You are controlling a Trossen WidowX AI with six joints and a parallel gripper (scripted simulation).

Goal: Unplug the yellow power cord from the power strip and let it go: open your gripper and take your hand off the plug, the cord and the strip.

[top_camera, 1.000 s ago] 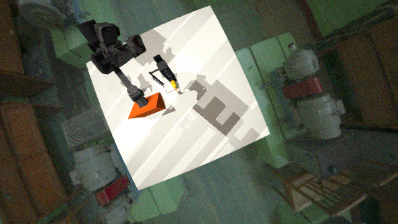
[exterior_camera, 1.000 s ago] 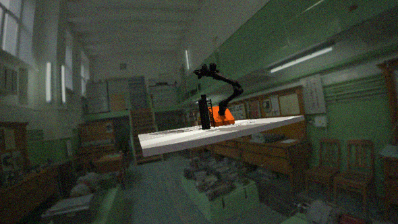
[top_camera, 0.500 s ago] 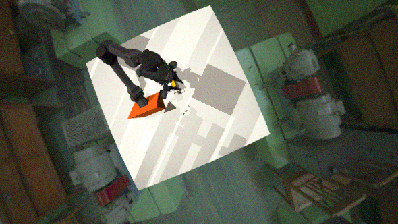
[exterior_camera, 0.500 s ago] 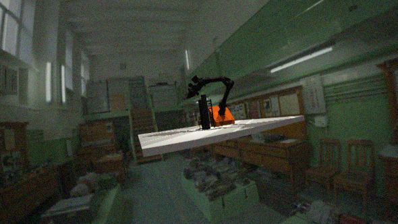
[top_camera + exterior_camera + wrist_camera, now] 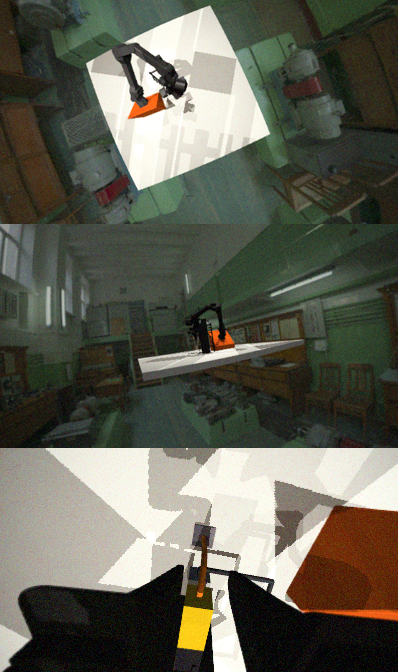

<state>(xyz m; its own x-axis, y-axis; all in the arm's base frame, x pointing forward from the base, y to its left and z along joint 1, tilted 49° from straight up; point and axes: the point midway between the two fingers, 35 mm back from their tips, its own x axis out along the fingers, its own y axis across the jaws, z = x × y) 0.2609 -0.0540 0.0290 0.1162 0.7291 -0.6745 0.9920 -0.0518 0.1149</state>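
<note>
Right now my gripper tip is 70 mm to the right of the yellow plug and 10 mm above it.
</note>
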